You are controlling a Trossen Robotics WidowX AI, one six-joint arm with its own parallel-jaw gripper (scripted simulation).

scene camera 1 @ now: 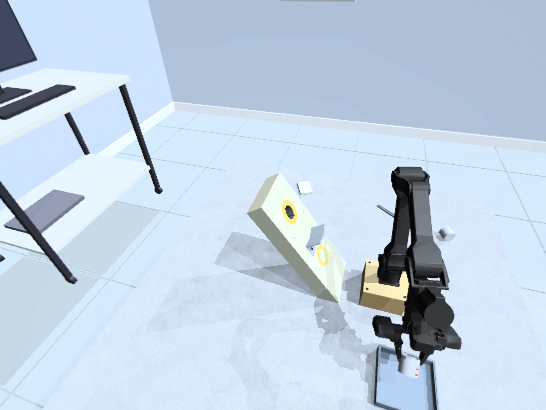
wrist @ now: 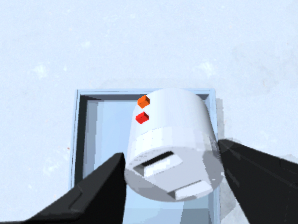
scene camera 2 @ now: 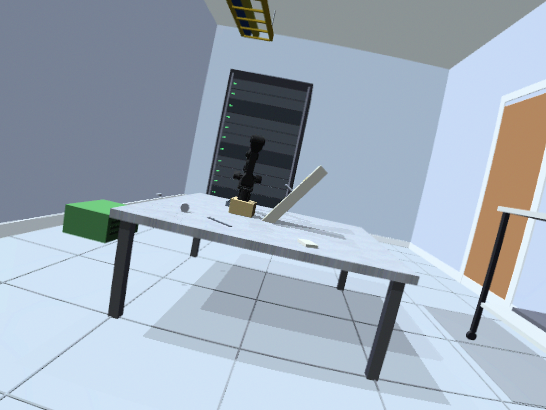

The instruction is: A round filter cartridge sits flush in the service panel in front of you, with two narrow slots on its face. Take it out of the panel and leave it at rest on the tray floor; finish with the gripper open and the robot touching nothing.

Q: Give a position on a round filter cartridge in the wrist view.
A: At 173,156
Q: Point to a cream service panel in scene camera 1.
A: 277,211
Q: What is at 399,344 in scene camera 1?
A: My gripper.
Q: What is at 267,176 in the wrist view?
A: My gripper.
